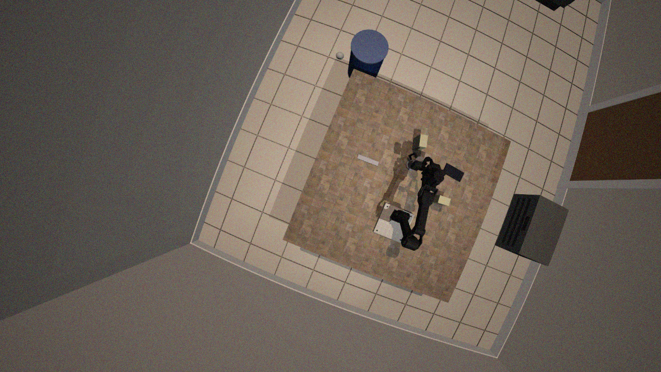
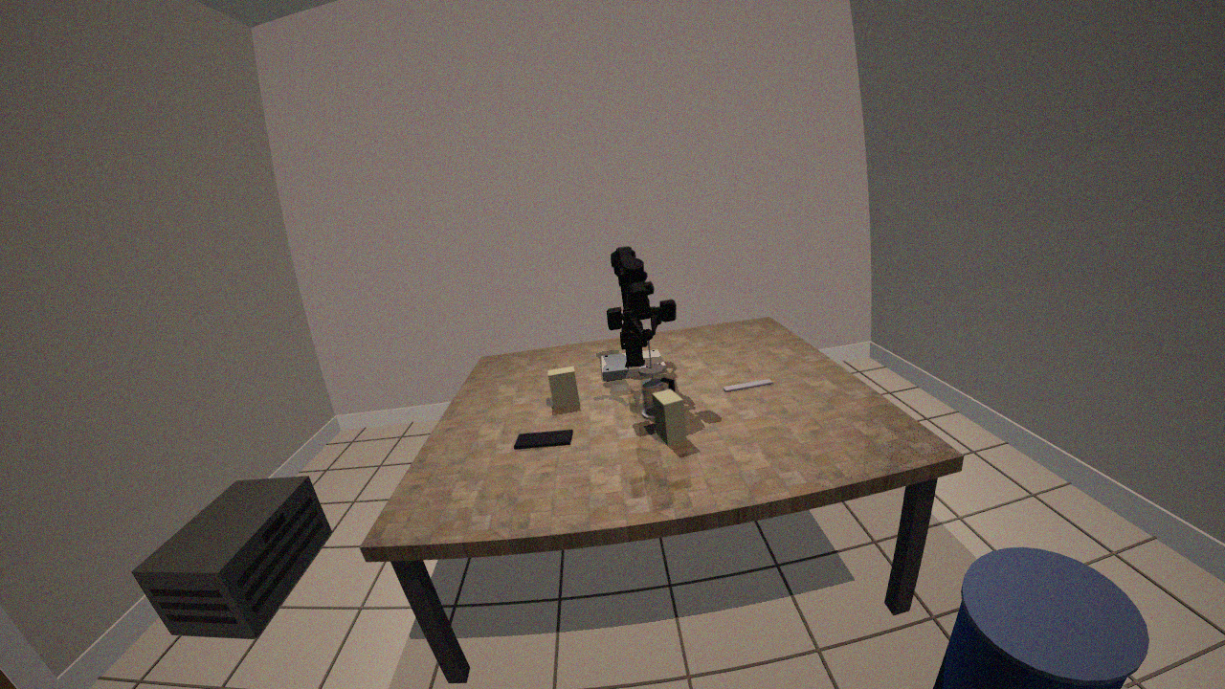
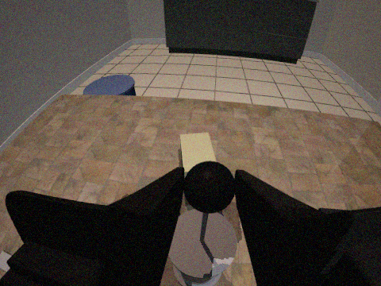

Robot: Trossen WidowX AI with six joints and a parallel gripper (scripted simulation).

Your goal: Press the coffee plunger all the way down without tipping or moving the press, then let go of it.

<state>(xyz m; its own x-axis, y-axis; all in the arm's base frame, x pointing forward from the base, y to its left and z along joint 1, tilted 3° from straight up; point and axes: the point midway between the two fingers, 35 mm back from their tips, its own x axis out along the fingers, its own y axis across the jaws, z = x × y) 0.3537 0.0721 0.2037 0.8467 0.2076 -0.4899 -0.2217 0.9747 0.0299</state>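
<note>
The coffee press lies 10 mm to the left of my gripper tip and 120 mm below it. From my gripper tip the other things lie so: grey bar (150 mm behind, 270 mm to the left, 230 mm below).
</note>
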